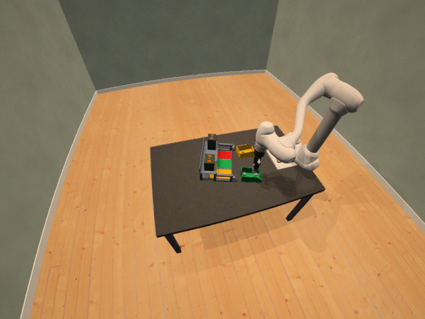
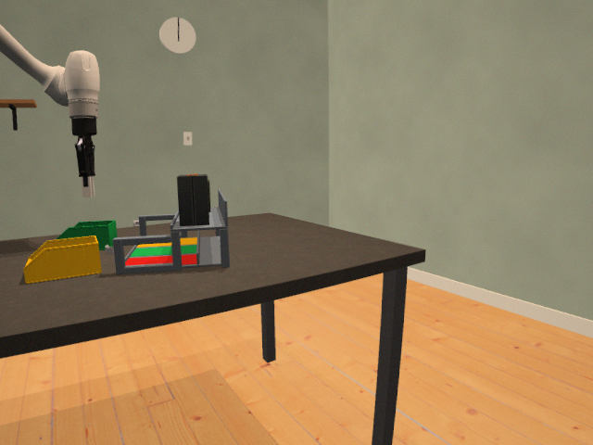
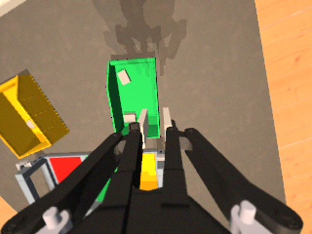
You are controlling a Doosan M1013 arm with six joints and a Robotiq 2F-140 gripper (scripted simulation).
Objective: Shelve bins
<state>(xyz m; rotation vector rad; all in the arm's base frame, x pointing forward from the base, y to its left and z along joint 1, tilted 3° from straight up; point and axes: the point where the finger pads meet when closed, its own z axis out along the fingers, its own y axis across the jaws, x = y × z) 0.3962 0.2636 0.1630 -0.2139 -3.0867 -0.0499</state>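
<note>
Now: the green bin 15 cm below my hand, 5 cm to the right of it and 1 cm behind it. Round my hand: yellow bin 33 cm to the right, 15 cm below, 2 cm behind.
</note>
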